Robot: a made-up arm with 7 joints.
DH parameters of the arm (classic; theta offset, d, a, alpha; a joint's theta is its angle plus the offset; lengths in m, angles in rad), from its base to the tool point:
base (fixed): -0.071 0 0 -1.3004
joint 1: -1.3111 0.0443 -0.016 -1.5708
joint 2: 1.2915 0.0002 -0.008 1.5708
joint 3: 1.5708 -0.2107 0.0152 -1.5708
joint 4: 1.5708 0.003 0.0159 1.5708
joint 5: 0 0.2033 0.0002 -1.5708
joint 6: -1.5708 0 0.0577 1.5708
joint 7: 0 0.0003 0 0
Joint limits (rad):
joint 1: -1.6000..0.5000
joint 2: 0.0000..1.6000
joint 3: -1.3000..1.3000
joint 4: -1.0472..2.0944
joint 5: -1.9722..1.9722
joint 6: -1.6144..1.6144
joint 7: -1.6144..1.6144
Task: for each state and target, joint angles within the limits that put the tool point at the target. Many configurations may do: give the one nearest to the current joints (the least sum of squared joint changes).
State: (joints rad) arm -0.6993 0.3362 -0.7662 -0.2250 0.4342 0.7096 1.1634
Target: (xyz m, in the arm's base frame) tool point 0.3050 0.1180 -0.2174
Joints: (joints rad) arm -0.4952 0.7611 -0.5467 0.0434 0.4472 0.7985 1.1634
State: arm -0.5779 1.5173 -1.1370 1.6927 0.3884 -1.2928 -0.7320
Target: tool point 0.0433 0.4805 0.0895
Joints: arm -0.8430 1.6000 -1.3000 2.0699 -0.0596 -0.7871 -0.7320
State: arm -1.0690 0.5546 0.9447 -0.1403 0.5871 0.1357 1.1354
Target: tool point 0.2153 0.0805 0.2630
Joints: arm -1.6000 0.6778 0.1607 -0.2235 0.5799 0.0499 1.1354
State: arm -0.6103 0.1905 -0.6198 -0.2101 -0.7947 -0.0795 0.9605
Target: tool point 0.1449 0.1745 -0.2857
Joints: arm 0.2518 0.6644 -0.1498 -0.0419 -0.8086 -0.1687 0.9605
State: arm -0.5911 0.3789 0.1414 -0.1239 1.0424 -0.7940 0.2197
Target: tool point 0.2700 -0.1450 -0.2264
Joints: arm -0.6466 0.0000 -0.5562 0.4167 1.1657 -0.6763 0.2197
